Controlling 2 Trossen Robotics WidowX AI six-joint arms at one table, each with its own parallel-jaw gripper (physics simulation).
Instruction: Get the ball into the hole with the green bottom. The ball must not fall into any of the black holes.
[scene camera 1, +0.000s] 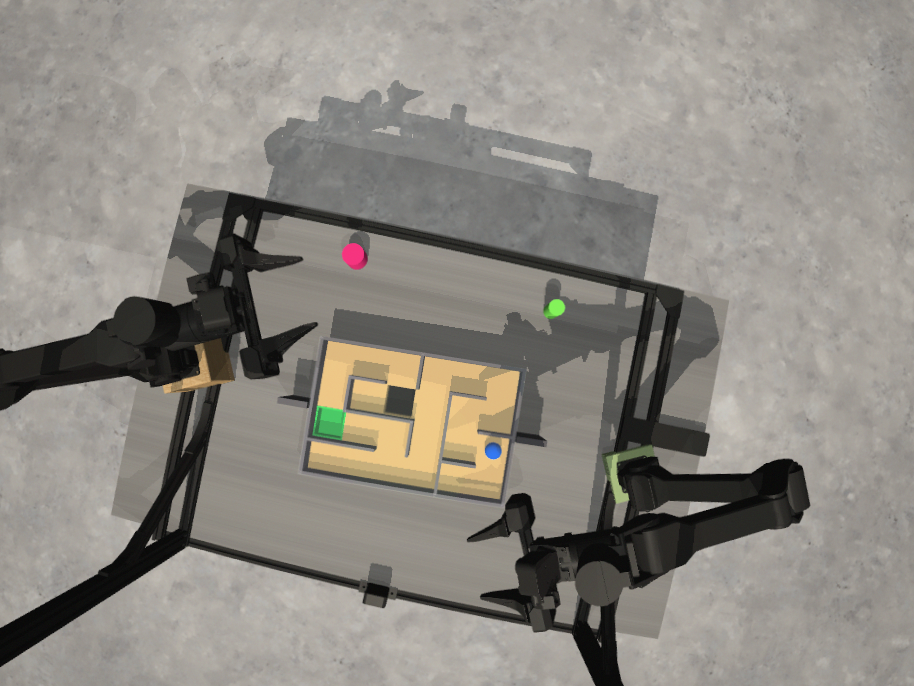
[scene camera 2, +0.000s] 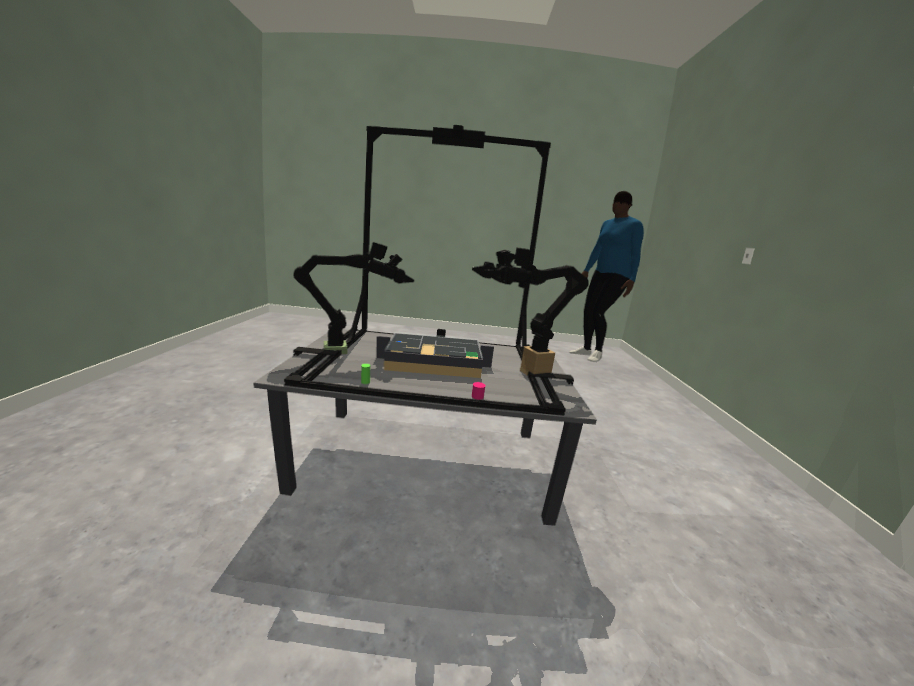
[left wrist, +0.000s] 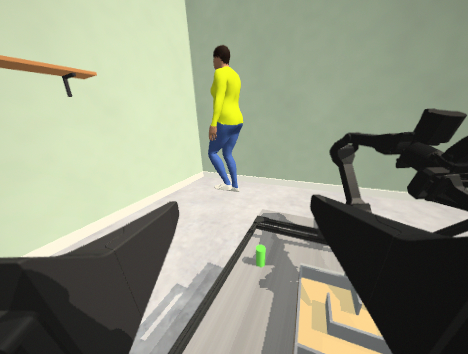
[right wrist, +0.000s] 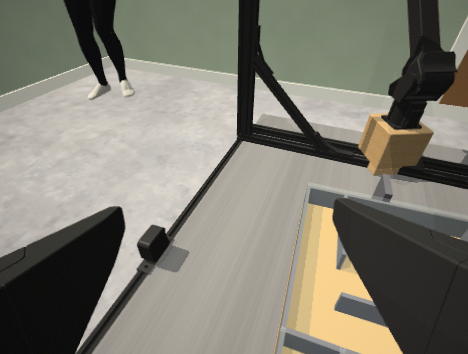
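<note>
The maze box (scene camera 1: 428, 443) (scene camera 2: 431, 366) (left wrist: 320, 341) (right wrist: 325, 280) lies mid-table, with a flat handle (scene camera 1: 293, 399) at its left end and another handle (scene camera 1: 530, 439) at its right end. The blue ball (scene camera 1: 493, 450) is inside near the right wall, just below a short inner wall. The green-bottomed hole (scene camera 1: 330, 423) (scene camera 2: 471, 355) is at the left wall, and a black hole (scene camera 1: 400, 400) is left of centre. My left gripper (scene camera 1: 309, 291) (scene camera 2: 474, 270) (left wrist: 244, 204) is open and empty, above and beyond the box's upper left corner. My right gripper (scene camera 1: 475, 568) (scene camera 2: 411, 279) (right wrist: 230, 212) is open and empty, off its lower right corner.
A pink cylinder (scene camera 1: 354, 256) (scene camera 2: 478, 391) and a green cylinder (scene camera 1: 555, 307) (scene camera 2: 365, 374) (left wrist: 260, 256) stand near the table's upper edge in scene camera 1. A small black block (scene camera 1: 377, 590) (right wrist: 152, 242) sits on the opposite edge bar. A wooden block (scene camera 1: 214, 363) (scene camera 2: 537, 361) (right wrist: 397, 147) is under my left arm.
</note>
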